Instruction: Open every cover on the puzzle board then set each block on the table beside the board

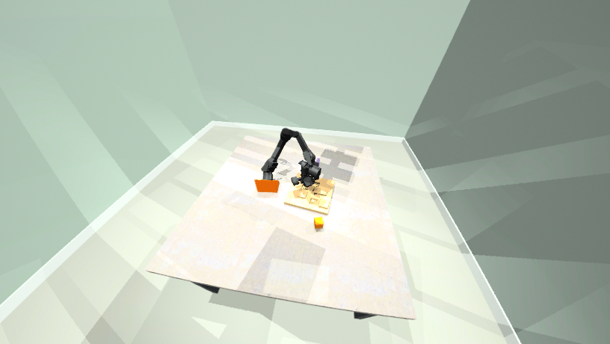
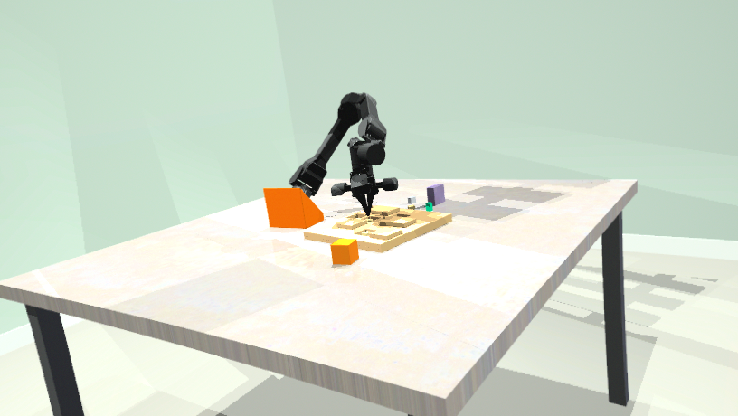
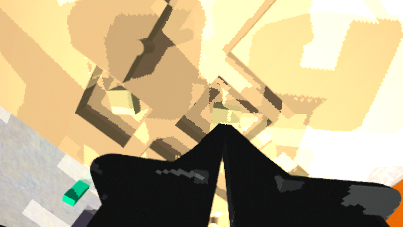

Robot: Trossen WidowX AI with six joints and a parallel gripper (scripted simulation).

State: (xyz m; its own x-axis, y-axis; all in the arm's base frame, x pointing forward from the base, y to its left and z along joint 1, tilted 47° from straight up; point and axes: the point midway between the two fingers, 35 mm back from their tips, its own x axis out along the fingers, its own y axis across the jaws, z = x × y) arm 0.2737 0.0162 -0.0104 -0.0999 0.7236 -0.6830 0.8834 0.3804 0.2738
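Right now the grey block is 20 mm behind my gripper tip, 270 mm to the left of it and 20 mm below it. Also, from my gripper tip: purple block (70 mm ahead, 280 mm to the left); orange cube (120 mm ahead, 270 mm to the right, 10 mm below); green block (90 mm ahead, 190 mm to the left, 20 mm below).
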